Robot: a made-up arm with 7 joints.
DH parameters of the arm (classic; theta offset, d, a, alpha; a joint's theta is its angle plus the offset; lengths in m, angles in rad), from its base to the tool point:
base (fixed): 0 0 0 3.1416
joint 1: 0 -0.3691 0 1.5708
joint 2: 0 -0.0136 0 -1.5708
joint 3: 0 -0.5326 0 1.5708
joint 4: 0 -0.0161 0 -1.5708
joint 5: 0 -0.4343 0 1.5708
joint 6: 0 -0.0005 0 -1.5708
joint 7: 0 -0.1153 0 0
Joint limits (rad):
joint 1: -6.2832..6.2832
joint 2: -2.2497..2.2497
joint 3: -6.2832..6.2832
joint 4: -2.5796..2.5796
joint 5: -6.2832..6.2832
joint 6: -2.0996..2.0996
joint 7: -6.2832..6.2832
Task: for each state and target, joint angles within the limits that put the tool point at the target. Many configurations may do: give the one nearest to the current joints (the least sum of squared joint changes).
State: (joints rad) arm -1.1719 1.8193 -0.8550 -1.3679 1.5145 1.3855 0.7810
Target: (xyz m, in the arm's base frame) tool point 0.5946 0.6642 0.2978
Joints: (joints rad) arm -1.2946 1.8630 -0.8530 -1.0244 1.4324 1.2855 0.7810
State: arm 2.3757 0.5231 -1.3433 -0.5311 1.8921 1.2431 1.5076
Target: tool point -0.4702 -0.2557 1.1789
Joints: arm 2.1376 0.4438 -1.3648 -0.4389 1.8720 1.3674 1.5076
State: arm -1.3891 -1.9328 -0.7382 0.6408 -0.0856 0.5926 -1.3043
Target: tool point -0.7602 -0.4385 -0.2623
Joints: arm -0.5234 -2.2287 -0.7607 0.0441 -0.0858 0.1049 -1.3043
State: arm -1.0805 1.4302 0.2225 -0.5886 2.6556 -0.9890 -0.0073
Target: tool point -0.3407 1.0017 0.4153
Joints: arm -1.8738 1.6015 0.2804 -0.2784 2.6543 -0.6387 -0.0073
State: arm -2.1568 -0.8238 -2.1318 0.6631 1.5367 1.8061 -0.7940
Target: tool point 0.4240 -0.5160 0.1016
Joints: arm -2.6668 -1.5271 -2.6842 1.3312 1.3249 1.9467 -0.7940
